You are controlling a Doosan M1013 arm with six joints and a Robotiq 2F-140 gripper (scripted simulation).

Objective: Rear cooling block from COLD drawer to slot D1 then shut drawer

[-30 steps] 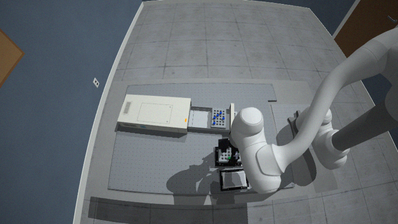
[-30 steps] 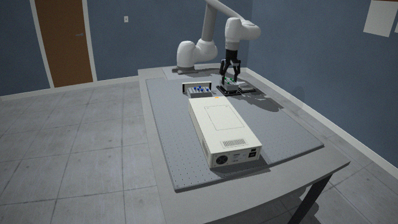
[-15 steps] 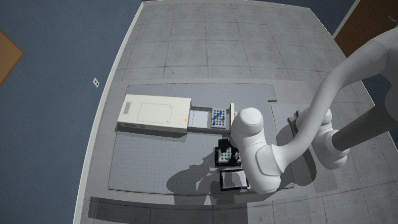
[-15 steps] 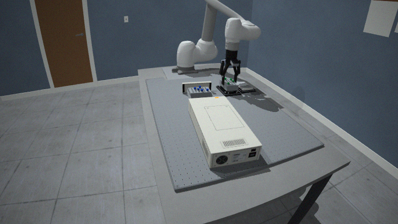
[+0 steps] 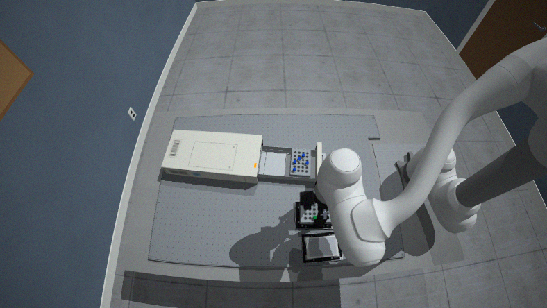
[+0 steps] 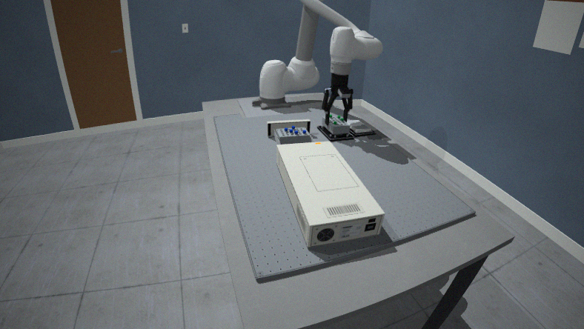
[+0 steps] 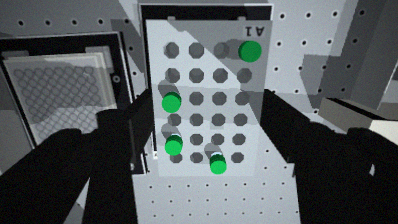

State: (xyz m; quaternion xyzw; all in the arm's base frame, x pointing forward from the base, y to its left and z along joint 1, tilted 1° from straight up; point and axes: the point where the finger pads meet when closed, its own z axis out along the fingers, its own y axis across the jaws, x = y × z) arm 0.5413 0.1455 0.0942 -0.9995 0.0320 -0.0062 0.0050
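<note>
My gripper is now 70 mm above the deck slot D1. The rest, counted from my hand: tube (220 mm to the right, 40 mm below, 20 mm ahead); then drawer (240 mm to the right, 80 mm ahead, 40 mm below); then cooler COLD (260 mm to the right, 260 mm ahead, 40 mm below).
</note>
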